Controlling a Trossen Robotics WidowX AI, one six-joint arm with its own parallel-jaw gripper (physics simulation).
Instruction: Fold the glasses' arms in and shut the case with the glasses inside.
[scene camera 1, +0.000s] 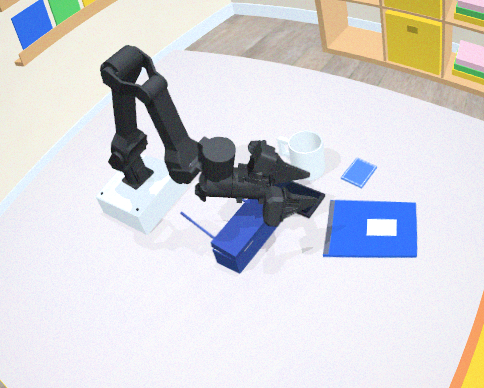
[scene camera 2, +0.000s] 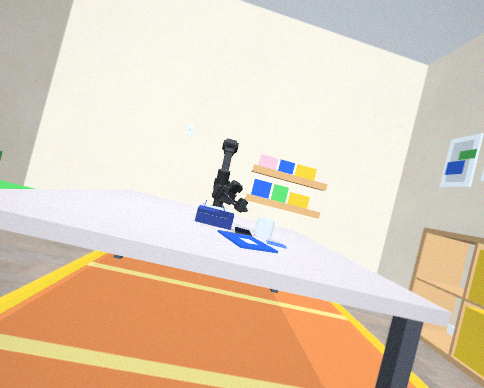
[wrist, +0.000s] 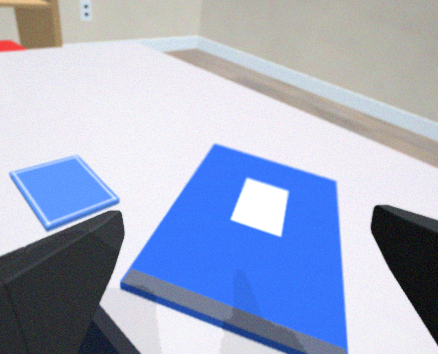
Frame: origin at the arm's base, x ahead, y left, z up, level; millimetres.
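Seen in the pictures: gripper, fingertip midpoint: (scene camera 1: 313, 187) (scene camera 2: 240, 207) (wrist: 246, 219); arm's base at its link origin: (scene camera 1: 137, 176) (scene camera 2: 217, 206).
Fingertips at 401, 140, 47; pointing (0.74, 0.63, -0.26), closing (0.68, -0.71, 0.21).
Pixels of each thing's top centre, then the offset from my fingertips to it, as dx, dy, dz. "spot": a spot on its surface instead.
- dark blue case at a spot on its surface: (scene camera 1: 235, 237) spot: -83, -150, -46
- dark shallow tray-like object at its top centre: (scene camera 1: 288, 193) (scene camera 2: 243, 230) -101, +37, -104
- white mug at a spot on its surface: (scene camera 1: 306, 157) spot: -86, +97, -39
- blue notebook at its top centre: (wrist: 258, 217) (scene camera 1: 373, 227) (scene camera 2: 246, 239) +118, +52, -104
- small blue square at a spot on its surface: (wrist: 65, 192) (scene camera 1: 356, 173) spot: +2, +173, -108
The dark blue case (scene camera 1: 235, 237) (scene camera 2: 214, 217) stands on the table with its lid lowered over the body. A thin light line shows at the lid's near end in scene camera 1. One thin blue glasses arm (scene camera 1: 197, 225) sticks out from the case toward the robot's base. The other arm and the glasses' front are hidden in scene camera 1. My gripper (scene camera 1: 313, 188) (wrist: 246, 219) is open and empty. Its wrist is above the far end of the case and its fingers point past it. The case does not clearly show in the wrist view.
A dark shallow tray-like object (scene camera 1: 306, 210) (scene camera 2: 243, 231) lies beside the case, partly under my fingers. A white mug (scene camera 1: 306, 157) (scene camera 2: 264, 228) stands behind the gripper. A blue notebook (scene camera 1: 350, 240) (wrist: 295, 260) and a small blue square (scene camera 1: 358, 173) (wrist: 65, 192) lie ahead.
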